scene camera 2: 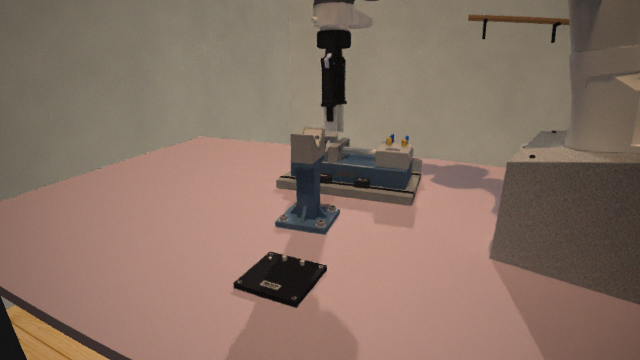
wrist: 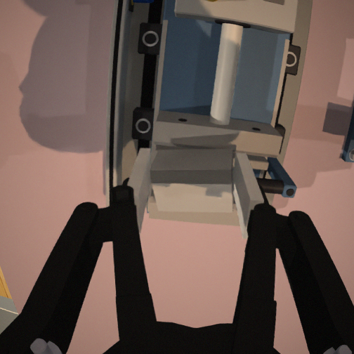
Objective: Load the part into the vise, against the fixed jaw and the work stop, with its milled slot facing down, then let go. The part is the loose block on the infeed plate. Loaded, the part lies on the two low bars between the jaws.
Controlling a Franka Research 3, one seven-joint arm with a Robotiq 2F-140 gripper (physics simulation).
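Observation:
My gripper [scene camera 2: 334, 124] [wrist: 192, 166] points down over the vise and is shut on the part, a grey block [wrist: 192, 160] between its two pale finger pads. The vise [scene camera 2: 350, 170] shows its grey movable jaw [scene camera 2: 338, 150] [wrist: 215, 135] right beside the part in the wrist view. The fixed jaw is hard to make out, and the low bars are hidden below the part. The work stop, a blue arm [wrist: 283, 178] with a black rod [wrist: 271, 186], is at the right of the finger pads. The milled slot does not show. The black infeed plate [scene camera 2: 280, 280] bears no block.
A blue stand [scene camera 2: 308, 187] with a notched grey head rises in front of the vise and hides part of it in the scene view. The vise's pale end block [scene camera 2: 394, 156] [wrist: 240, 15] carries blue and yellow fittings. The robot's grey base block [scene camera 2: 565, 215] is at the right.

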